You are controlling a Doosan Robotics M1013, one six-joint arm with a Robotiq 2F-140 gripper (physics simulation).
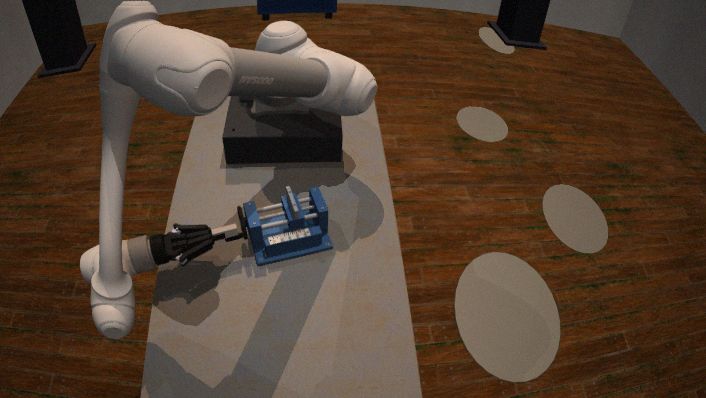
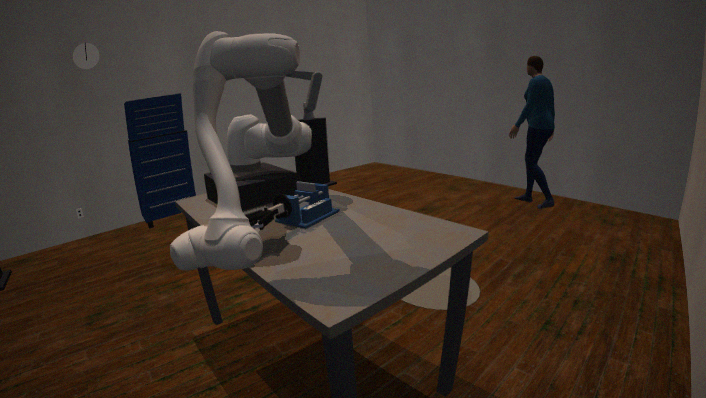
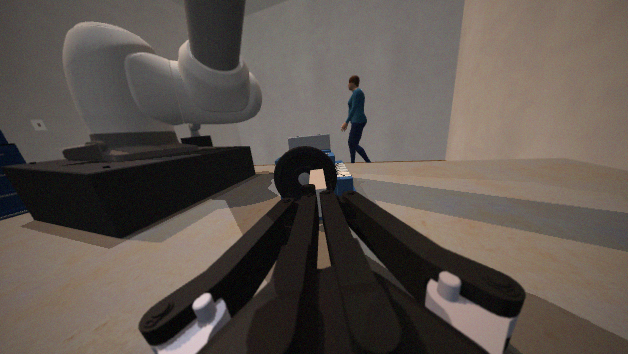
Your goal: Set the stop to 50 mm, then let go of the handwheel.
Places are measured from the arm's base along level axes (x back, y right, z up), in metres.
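Pixels of known places: gripper, fingertip midpoint: (image 1: pixel 237 229) (image 2: pixel 282 207) (image 3: pixel 317 179); arm's base, origin of the base link: (image 1: pixel 279 97) (image 2: pixel 245 173) (image 3: pixel 143 154).
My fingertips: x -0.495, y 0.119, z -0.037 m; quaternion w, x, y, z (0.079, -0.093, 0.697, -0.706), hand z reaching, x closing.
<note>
For each thing: its middle in the pictures, then the offset to it from my fingertips. "pt": a spot on its surface instead. Level surfaces: height alone.
- blue stop device, surface spot: (image 1: pixel 316 242) pt dx -0.013, dy -0.198, dz -0.054 m
- upright grey stop plate, body centre: (image 3: pixel 312 151) (image 1: pixel 293 208) (image 2: pixel 307 191) dx +0.044, dy -0.144, dz +0.014 m
- white scale, surface spot: (image 3: pixel 344 170) (image 1: pixel 280 239) pt dx -0.024, dy -0.109, dz -0.019 m
- small red mark, surface spot: (image 1: pixel 299 231) pt dx -0.001, dy -0.157, dz -0.021 m
- black handwheel, surface spot: (image 3: pixel 285 175) pt dx +0.045, dy -0.005, dz +0.005 m
- dark handle, body centre: (image 1: pixel 234 237) dx -0.007, dy +0.011, dz -0.022 m
- table, its level: dz -0.076 m
The blue stop device (image 1: pixel 316 242) (image 2: pixel 320 216) stands on the table. Its carriage (image 1: pixel 295 212) on the rods bears an upright grey stop plate (image 1: pixel 291 197) (image 2: pixel 306 186) (image 3: pixel 309 142). The white scale (image 1: pixel 280 238) (image 3: pixel 344 170) has a small red mark (image 1: pixel 299 231) right of its middle; its figures are too small to read. The black handwheel (image 1: pixel 242 222) (image 3: pixel 285 175) is on the device's left end, with a dark handle (image 1: pixel 233 237) sticking out. My gripper (image 1: pixel 214 236) (image 3: pixel 317 179) is shut, with nothing seen gripped. A pale bar (image 1: pixel 226 230) (image 3: pixel 317 178) reaches from its fingertips toward the wheel, beside the handle; contact is unclear.
The robot's black base block (image 1: pixel 282 149) (image 2: pixel 250 187) (image 3: pixel 125 190) stands behind the device on the table (image 1: pixel 360 325) (image 2: pixel 425 225). A person (image 2: pixel 540 115) (image 3: pixel 356 117) is beyond the table. A blue cabinet (image 2: pixel 160 165) stands at the wall.
</note>
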